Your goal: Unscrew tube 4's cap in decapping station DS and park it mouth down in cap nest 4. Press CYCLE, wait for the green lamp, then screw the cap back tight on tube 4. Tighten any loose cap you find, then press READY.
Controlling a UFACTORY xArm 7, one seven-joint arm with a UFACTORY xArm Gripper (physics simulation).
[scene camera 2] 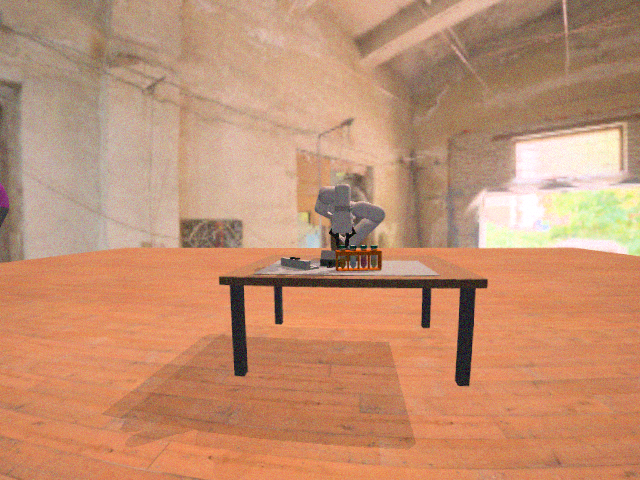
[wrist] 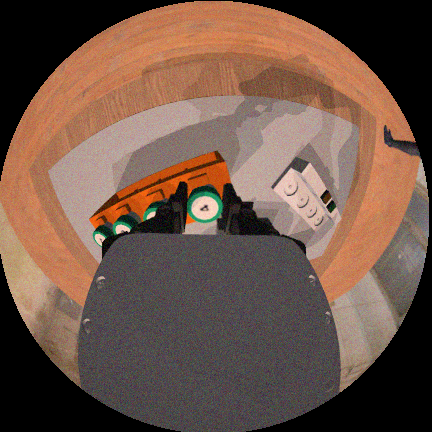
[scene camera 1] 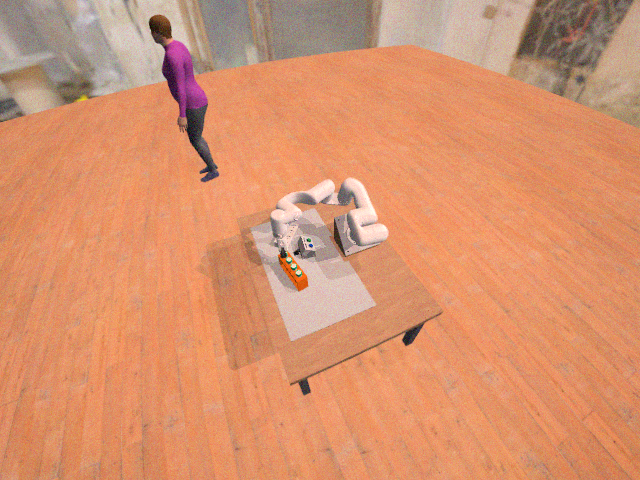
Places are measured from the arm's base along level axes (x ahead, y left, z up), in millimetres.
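Pixels of known places: gripper, fingertip midpoint: (scene camera 2: 342, 247) (wrist: 204, 195) (scene camera 1: 283, 254).
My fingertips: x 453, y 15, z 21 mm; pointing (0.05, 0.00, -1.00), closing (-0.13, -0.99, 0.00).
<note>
Behind a point stands the place of what it marks.
My gripper (scene camera 1: 283, 253) @[x 453, y 15, z 21 mm] (scene camera 2: 342, 245) @[x 453, y 15, z 21 mm] (wrist: 204, 195) @[x 453, y 15, z 21 mm] points down at the end of the orange rack (scene camera 1: 302, 284) @[x 404, y 199, z -42 mm] (wrist: 218, 172) @[x 470, y -1, z 4 mm] and is shut on tube 4's cap, one finger on each side. The cap (wrist: 205, 207) @[x 446, y 14, z 33 mm] is green with a white top marked 4. Tube 4's body (scene camera 2: 342, 261) @[x 459, y 15, z -46 mm] stands in the rack in scene camera 2. The other green-rimmed caps (scene camera 1: 293, 266) @[x 423, y 120, z 30 mm] (wrist: 123, 226) @[x 429, y 112, z 30 mm] sit in a row along the rack. The button box (scene camera 1: 307, 246) @[x 301, y -26, z -17 mm] has a green and a blue button. The pale block (wrist: 301, 192) @[x 403, y -185, z -79 mm] (scene camera 2: 295, 263) @[x 423, y -232, z -65 mm] has a row of round nests.
A small black fixture (scene camera 1: 296, 252) @[x 366, y -56, z -78 mm] projects from the button box toward the rack. The grey mat (scene camera 1: 330, 310) @[x 310, y 371, z -90 mm] lies on the wooden table (scene camera 1: 403, 304) @[x -60, y 478, z -94 mm]. The arm's base stands beside the mat. A person in purple (scene camera 1: 186, 87) stands on the floor beyond the table.
</note>
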